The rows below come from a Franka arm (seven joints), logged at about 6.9 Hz.
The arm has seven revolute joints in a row. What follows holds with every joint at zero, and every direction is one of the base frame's. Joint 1 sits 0.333 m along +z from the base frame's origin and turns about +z. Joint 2 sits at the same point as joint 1 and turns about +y. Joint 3 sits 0.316 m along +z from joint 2 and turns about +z. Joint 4 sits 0.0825 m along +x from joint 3 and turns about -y. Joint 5 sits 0.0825 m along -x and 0.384 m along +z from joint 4 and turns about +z. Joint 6 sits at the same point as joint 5 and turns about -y. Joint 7 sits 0.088 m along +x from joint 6 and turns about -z. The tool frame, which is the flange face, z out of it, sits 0.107 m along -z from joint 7; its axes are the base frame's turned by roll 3.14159, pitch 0 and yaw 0 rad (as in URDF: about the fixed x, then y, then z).
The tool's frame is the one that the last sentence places.
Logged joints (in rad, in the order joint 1, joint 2, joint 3, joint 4, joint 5, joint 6, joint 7), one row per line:
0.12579 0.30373 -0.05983 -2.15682 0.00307 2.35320 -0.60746
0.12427 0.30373 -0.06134 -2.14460 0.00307 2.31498 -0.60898
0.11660 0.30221 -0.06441 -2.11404 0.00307 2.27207 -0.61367
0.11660 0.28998 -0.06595 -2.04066 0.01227 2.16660 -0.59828
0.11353 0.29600 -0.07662 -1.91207 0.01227 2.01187 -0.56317
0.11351 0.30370 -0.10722 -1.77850 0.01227 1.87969 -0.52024
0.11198 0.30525 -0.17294 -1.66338 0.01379 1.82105 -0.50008
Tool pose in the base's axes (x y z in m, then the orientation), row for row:
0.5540 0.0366 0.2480 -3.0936 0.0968 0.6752
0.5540 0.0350 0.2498 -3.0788 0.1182 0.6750
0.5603 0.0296 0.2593 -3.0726 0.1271 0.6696
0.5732 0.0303 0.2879 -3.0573 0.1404 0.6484
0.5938 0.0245 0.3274 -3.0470 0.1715 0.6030
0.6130 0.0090 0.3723 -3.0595 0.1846 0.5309
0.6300 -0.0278 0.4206 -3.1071 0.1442 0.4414
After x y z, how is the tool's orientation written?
As angles about the fixed x, y, z axes (roll, pitch, yaw), in radians.
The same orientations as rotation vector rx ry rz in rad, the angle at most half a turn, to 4 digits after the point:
-2.9488 -1.0313 0.1676
-2.9409 -1.0259 0.2063
-2.9399 -1.0155 0.2222
-2.9382 -0.9777 0.2480
-2.9526 -0.9050 0.2969
-2.9902 -0.8007 0.3099
-3.0559 -0.6816 0.2325

